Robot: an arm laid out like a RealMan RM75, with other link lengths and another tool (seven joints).
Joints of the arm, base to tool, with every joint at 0 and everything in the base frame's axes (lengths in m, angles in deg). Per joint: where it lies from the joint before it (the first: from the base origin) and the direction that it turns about. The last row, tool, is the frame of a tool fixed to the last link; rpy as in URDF.
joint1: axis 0 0 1 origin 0 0 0.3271
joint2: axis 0 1 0 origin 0 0 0
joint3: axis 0 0 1 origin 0 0 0.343
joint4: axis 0 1 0 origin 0 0 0
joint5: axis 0 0 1 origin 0 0 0.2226
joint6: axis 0 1 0 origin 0 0 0
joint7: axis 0 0 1 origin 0 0 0.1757
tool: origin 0.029 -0.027 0.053 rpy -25.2 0 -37.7
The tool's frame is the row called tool.
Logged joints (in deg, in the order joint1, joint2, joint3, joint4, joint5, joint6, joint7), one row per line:
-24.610 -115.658 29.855 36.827 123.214 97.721 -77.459
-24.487 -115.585 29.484 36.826 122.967 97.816 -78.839
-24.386 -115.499 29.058 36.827 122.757 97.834 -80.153
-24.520 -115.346 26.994 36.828 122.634 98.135 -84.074
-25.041 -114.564 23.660 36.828 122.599 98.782 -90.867
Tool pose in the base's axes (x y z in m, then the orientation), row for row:
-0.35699 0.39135 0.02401 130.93 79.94 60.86
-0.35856 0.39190 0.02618 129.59 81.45 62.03
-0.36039 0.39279 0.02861 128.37 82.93 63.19
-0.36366 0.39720 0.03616 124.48 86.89 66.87
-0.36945 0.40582 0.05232 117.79 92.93 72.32
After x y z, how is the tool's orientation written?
As a rotation vector, in degrees.
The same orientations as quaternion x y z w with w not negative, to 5 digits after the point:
0.78659 0.48025 0.36563 0.13021
0.77809 0.48905 0.37244 0.12921
0.76992 0.49739 0.37899 0.12727
0.74473 0.51984 0.40006 0.12289
0.70235 0.55412 0.43123 0.11706

